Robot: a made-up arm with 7 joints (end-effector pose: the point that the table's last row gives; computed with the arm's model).
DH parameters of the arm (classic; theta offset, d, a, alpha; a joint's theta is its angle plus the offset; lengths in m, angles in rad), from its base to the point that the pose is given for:
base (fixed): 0 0.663 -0.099 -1.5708
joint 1: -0.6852 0 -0.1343 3.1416
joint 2: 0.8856 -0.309 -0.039 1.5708
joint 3: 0 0.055 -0.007 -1.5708
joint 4: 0 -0.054 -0.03 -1.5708
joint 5: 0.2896 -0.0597 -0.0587 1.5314
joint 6: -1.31 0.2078 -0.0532 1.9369
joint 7: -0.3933 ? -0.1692 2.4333
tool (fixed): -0.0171 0.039 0 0
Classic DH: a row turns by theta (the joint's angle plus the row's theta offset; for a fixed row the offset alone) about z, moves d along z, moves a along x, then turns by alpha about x.
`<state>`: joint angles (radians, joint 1 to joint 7).
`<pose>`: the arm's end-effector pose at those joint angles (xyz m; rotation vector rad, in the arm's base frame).
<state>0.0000 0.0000 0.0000 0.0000 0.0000 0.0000 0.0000</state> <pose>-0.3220 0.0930 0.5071 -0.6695 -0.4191 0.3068</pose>
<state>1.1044 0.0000 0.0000 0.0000 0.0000 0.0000 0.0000</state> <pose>-0.3385 0.0930 0.7921 -0.4132 0.6351 0.6186</pose>
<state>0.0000 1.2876 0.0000 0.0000 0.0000 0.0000 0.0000</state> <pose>-0.1681 0.0930 0.4439 -0.8071 -1.6408 -0.1754</pose>
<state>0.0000 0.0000 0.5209 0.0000 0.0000 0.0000 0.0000</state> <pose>-0.3220 0.1375 0.4038 -0.1601 -0.4753 0.1852</pose>
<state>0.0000 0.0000 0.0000 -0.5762 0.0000 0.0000 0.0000</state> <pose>-0.3075 0.0930 0.6059 -0.5508 0.1311 0.4810</pose>
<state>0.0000 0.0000 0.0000 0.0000 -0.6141 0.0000 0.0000</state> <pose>-0.3220 0.1394 0.3506 -0.0690 -0.4830 0.1627</pose>
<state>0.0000 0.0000 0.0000 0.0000 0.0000 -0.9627 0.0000</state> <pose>-0.2374 0.1438 0.6892 -0.4765 0.5421 0.3116</pose>
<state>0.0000 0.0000 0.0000 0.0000 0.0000 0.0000 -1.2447</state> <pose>-0.1680 -0.0300 0.5380 -0.6760 -0.8488 1.5047</pose>
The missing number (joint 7, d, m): -0.0339
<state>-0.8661 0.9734 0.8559 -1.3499 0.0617 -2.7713 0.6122</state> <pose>0.1492 0.4334 0.7508 -1.3561 1.8035 0.0211</pose>
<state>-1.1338 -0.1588 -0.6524 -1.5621 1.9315 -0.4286 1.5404</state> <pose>0.0575 0.4433 0.4953 -2.9811 -0.0094 -0.9082</pose>
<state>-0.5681 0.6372 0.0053 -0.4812 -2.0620 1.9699 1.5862</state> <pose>-0.0248 0.5783 0.5379 2.7394 -0.4125 -1.2263</pose>
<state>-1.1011 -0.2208 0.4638 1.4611 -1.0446 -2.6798 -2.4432</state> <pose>0.2676 0.2774 0.7658 -0.3938 0.9995 -2.4093</pose>
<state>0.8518 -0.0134 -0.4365 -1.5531 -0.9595 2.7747 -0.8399</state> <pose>-0.5028 0.0541 0.8045 -1.3765 -0.8539 1.3221</pose>
